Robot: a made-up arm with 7 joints.
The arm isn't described. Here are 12 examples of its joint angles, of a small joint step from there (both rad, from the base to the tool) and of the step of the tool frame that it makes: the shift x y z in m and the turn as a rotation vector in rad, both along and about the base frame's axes.
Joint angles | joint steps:
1: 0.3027 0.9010 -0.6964 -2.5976 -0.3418 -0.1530 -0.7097 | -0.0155 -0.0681 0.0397 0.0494 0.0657 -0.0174 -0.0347
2: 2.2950 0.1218 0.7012 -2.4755 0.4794 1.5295 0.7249 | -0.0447 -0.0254 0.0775 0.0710 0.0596 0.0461 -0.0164
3: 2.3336 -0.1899 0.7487 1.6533 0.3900 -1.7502 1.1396 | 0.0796 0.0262 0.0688 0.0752 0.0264 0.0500 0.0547
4: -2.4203 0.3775 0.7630 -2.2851 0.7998 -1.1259 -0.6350 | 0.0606 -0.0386 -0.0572 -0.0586 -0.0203 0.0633 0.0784
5: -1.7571 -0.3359 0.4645 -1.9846 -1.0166 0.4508 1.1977 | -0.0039 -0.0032 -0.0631 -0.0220 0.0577 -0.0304 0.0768
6: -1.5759 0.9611 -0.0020 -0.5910 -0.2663 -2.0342 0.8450 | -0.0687 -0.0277 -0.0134 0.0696 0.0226 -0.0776 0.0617
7: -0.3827 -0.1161 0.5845 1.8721 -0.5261 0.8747 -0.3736 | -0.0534 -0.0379 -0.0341 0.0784 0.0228 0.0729 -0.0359
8: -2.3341 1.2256 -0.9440 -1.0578 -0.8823 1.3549 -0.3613 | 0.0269 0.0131 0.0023 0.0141 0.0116 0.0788 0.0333
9: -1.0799 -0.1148 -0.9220 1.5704 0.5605 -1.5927 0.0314 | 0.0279 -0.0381 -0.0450 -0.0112 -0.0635 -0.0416 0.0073
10: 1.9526 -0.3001 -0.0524 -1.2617 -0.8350 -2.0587 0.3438 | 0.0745 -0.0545 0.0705 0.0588 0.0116 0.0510 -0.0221
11: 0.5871 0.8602 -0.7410 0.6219 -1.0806 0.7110 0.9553 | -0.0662 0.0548 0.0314 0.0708 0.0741 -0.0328 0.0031
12: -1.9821 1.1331 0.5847 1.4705 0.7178 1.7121 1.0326 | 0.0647 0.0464 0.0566 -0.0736 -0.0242 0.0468 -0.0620
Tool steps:
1: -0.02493 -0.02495 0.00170 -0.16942 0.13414 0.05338
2: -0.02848 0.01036 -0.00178 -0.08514 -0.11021 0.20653
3: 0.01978 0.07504 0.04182 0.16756 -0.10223 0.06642
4: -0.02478 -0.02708 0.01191 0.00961 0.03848 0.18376
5: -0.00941 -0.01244 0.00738 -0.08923 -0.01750 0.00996
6: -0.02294 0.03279 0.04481 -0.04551 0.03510 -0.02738
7: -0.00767 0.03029 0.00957 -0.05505 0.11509 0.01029
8: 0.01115 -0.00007 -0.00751 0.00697 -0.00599 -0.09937
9: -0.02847 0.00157 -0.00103 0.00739 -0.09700 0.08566
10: -0.03833 -0.02282 0.01249 0.07190 0.01686 0.22454
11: -0.01372 -0.02726 -0.02793 -0.12830 0.01099 0.13550
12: 0.00681 -0.02327 0.04958 0.17660 0.08826 0.04628
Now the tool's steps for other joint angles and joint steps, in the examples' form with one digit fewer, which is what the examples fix.
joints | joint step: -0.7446 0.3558 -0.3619 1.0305 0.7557 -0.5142 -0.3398 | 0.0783 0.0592 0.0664 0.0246 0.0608 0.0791 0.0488
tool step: 0.0201 -0.0180 -0.0286 0.0907 0.1732 0.0488
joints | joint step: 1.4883 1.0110 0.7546 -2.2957 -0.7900 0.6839 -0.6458 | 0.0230 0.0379 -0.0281 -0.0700 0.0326 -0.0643 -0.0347
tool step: 0.0057 0.0283 -0.0025 0.0806 -0.0231 -0.1380
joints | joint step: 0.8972 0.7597 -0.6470 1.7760 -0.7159 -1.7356 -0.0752 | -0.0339 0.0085 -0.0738 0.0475 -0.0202 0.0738 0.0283
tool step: 0.0046 0.0038 0.0071 -0.0764 -0.0253 -0.0738
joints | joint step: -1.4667 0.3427 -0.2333 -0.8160 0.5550 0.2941 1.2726 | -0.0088 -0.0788 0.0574 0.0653 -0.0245 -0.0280 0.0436
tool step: -0.0359 0.0712 0.0073 -0.0693 0.0368 -0.1284
